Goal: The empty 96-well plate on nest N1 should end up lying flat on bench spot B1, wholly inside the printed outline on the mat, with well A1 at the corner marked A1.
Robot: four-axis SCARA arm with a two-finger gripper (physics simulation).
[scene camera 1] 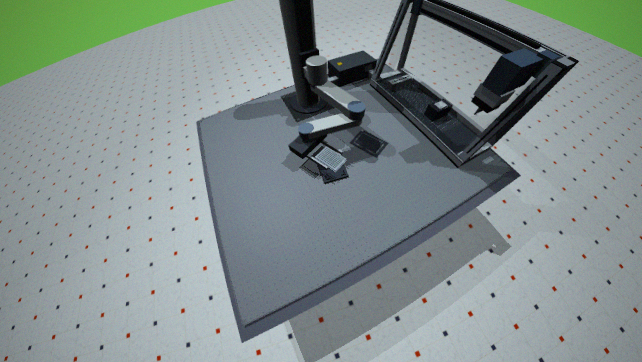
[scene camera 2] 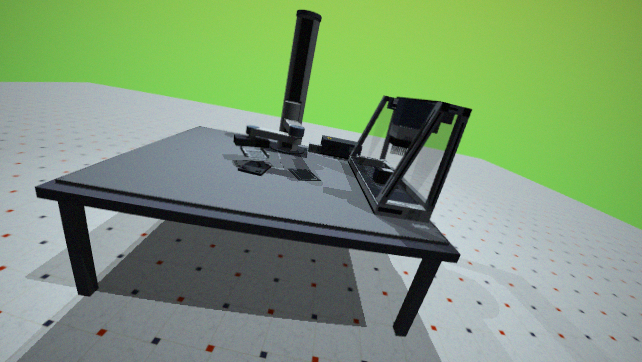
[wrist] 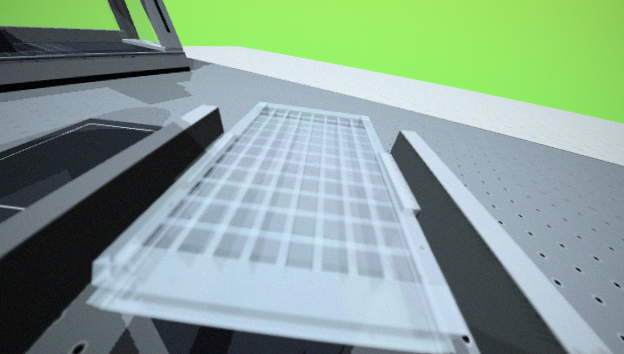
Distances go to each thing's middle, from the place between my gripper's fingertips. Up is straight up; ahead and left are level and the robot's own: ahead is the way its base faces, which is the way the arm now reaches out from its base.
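My gripper, as I see it, is 1 cm to the left of the clear well plate [wrist: 294,224] and 2 cm beyond it.
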